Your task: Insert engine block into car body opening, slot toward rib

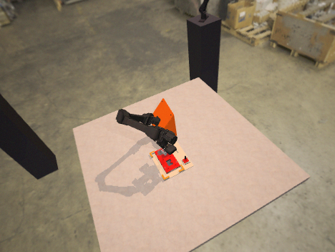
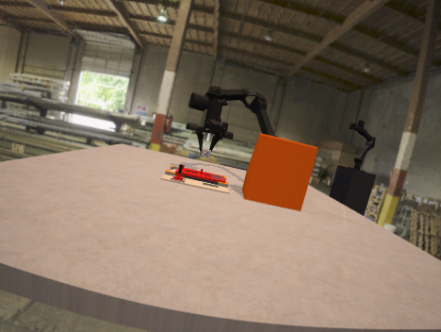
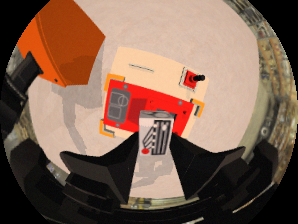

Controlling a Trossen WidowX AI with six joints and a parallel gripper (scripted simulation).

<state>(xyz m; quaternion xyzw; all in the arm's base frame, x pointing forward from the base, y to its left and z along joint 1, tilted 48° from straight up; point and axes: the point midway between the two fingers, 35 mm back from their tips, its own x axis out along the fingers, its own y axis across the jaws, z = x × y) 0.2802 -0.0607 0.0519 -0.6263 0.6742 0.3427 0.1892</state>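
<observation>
My gripper tip is now 100 mm to the right of the black peg, 80 mm short of it and 80 mm above it. Also, from my gripper tip: engine block (10 mm below).
</observation>
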